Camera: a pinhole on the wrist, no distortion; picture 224 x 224 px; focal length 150.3 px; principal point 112.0 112.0 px. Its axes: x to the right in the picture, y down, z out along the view. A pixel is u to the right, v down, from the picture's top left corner.
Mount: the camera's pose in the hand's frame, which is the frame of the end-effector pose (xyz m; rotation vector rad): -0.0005 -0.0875 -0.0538 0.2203 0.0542 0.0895
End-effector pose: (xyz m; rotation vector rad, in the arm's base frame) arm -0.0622 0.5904 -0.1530 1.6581 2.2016 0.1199
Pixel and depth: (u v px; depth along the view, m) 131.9 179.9 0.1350
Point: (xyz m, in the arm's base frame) -0.0861 0.5790 -0.2579
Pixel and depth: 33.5 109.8 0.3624
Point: -0.0886 0.3299 -0.4502
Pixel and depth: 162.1 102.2 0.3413
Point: -0.1562 0.6245 -0.4853
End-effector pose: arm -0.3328 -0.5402 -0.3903 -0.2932 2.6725 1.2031
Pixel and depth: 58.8 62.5 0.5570
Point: -0.0438 -0.4442 -0.9392
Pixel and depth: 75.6 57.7 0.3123
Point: -0.1958 -0.5396 -0.7214
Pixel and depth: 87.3 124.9 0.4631
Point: -0.2049 -0.3280 -0.7552
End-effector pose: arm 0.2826 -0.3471 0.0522 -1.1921 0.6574 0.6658
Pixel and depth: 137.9 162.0 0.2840
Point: 0.3855 -0.1192 0.0969
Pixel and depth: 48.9 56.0 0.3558
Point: 0.4713 -0.1713 0.3901
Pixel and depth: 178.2 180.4 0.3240
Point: 0.4096 -0.0516 0.0073
